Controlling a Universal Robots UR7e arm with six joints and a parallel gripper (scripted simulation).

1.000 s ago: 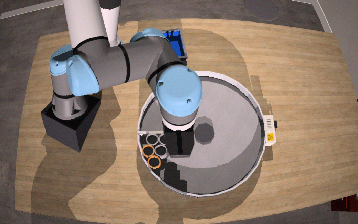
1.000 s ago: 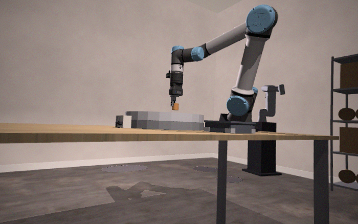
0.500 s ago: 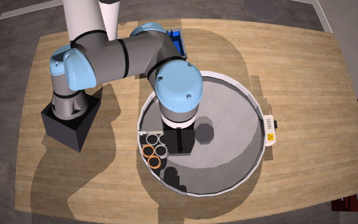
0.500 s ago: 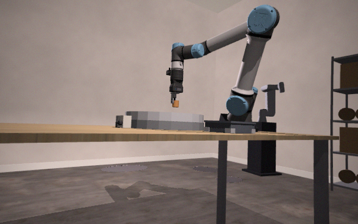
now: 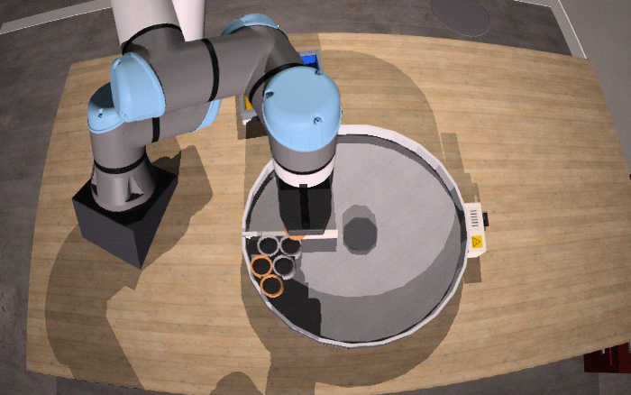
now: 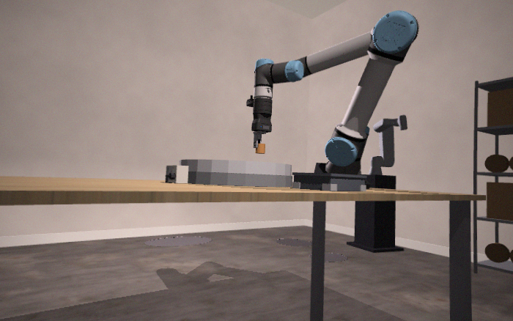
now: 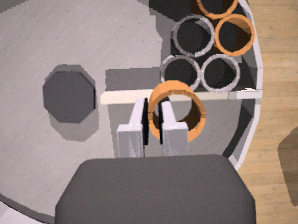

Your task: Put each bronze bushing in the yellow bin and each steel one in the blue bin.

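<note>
My hand is 100 mm past the bin, 340 mm to the right of it and 140 mm above it. From my hand the other things lie so: turntable (100 mm ahead, 20 mm to the left, 110 mm below).
</note>
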